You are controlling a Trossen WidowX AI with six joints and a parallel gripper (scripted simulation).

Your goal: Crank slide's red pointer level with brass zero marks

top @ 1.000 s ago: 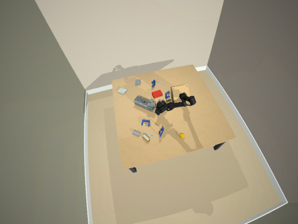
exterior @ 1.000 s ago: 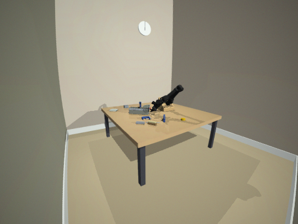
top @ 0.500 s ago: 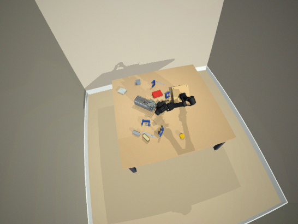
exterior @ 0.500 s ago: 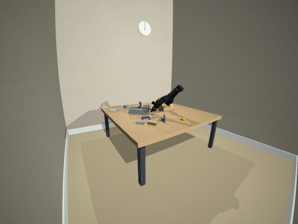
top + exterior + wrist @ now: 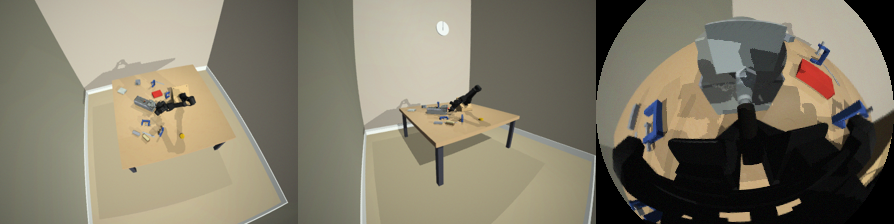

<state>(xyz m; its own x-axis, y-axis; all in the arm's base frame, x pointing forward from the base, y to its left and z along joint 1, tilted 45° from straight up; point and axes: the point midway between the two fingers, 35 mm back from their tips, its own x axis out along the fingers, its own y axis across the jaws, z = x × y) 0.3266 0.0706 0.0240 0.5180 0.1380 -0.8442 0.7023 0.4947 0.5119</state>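
Right now the dark crank handle is 1 cm behind my gripper tip, 1 cm to the left of it and 3 cm above it. From my gripper tip the other things lie so: red pointer: 11 cm ahead, 11 cm to the right, 5 cm above; then tan block: 20 cm ahead, 33 cm to the left, 2 cm below; then yellow disc: 18 cm behind, 41 cm to the left, 2 cm below.
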